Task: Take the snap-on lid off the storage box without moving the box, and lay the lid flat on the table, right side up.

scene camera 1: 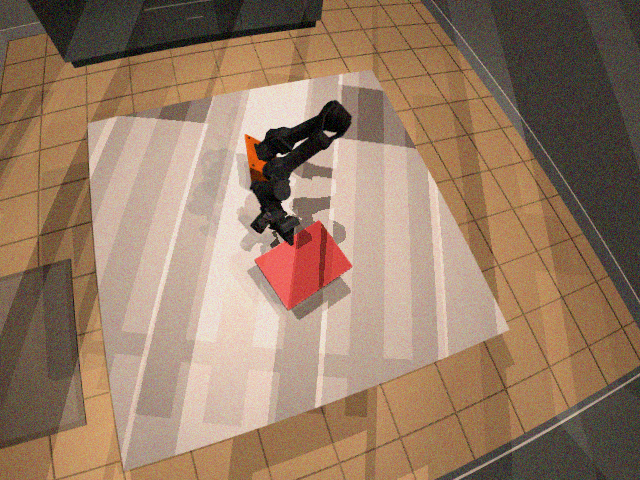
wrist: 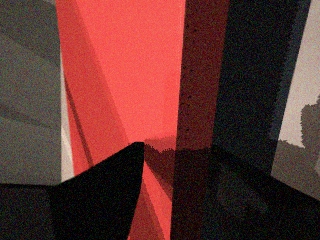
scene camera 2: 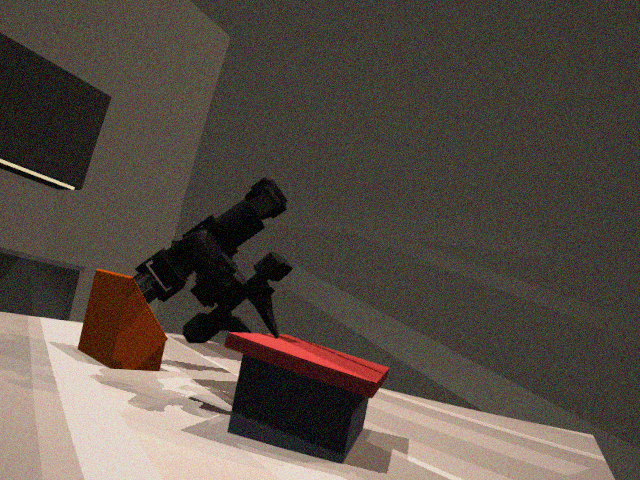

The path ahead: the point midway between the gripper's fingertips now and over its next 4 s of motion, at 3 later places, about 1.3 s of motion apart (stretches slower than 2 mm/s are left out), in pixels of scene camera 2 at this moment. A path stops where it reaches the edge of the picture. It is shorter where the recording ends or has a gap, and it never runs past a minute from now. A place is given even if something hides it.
My gripper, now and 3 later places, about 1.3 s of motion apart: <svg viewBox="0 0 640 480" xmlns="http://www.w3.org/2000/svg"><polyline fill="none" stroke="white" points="269,344 271,344 276,333 296,302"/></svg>
